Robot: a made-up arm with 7 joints.
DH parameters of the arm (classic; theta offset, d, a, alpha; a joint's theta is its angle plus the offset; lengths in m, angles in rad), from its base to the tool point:
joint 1: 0 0.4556 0 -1.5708
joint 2: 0 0 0 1.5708
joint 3: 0 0.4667 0.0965 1.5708
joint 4: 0 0 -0.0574 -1.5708
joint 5: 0 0.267 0 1.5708
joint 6: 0 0 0.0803 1.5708
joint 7: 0 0 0 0
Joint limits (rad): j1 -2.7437..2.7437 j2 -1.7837..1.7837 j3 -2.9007..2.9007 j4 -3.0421..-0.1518 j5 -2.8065..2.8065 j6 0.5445..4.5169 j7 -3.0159..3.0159
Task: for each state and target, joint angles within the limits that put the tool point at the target. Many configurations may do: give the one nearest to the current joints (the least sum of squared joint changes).
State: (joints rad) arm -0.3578 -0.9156 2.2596 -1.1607 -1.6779 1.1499 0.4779
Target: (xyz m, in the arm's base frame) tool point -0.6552 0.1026 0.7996
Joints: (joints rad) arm 0.2654 -0.6137 2.4873 -1.2540 -1.6566 1.1279 0.4779
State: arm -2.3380 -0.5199 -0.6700 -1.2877 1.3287 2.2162 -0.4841
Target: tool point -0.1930 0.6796 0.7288
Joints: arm -1.8403 -1.2868 -1.1942 -1.1835 1.3169 2.2426 -0.4841
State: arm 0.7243 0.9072 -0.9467 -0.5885 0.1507 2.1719 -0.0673
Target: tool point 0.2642 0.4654 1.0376
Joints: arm 1.0929 0.7385 -0.9485 -0.1518 0.1311 2.6028 -0.0673
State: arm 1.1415 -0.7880 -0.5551 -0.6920 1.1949 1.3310 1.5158
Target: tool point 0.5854 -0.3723 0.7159
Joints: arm 1.9967 -1.4101 -1.1974 -1.2793 1.1591 1.3747 1.5158
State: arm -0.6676 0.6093 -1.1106 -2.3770 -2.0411 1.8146 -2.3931
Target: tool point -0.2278 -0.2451 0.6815
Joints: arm -0.8170 0.4123 -1.8103 -2.5157 -2.0639 1.7347 -2.3931
